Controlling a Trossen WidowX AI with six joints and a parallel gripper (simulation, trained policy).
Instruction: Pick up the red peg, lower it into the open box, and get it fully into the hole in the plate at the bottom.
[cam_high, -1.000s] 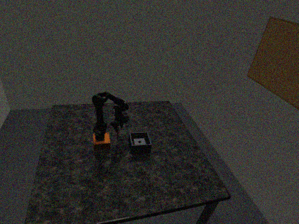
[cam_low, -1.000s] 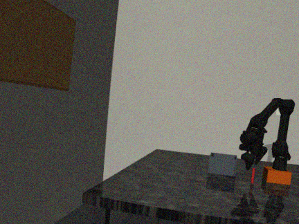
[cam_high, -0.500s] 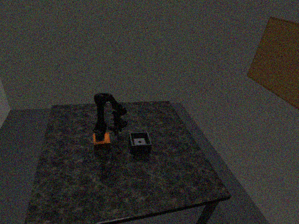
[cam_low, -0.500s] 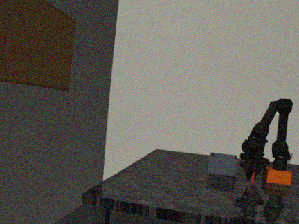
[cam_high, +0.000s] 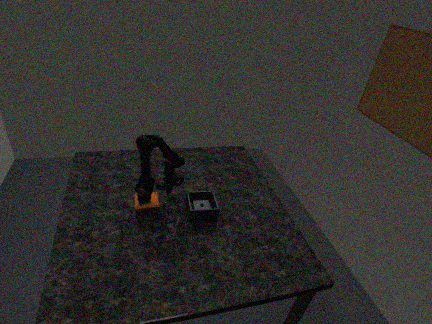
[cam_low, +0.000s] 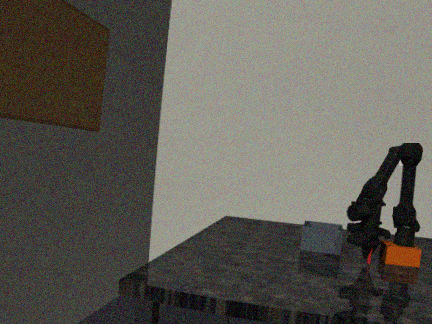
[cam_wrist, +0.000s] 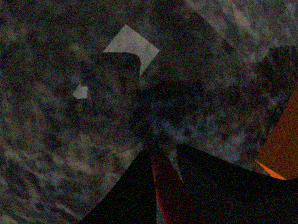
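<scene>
The grey box lies 130 mm ahead of my gripper tip, 200 mm to the right of it and 10 mm above it. From my gripper tip the other things lie so: red peg: 10 mm behind, 10 mm to the left, 20 mm above.
</scene>
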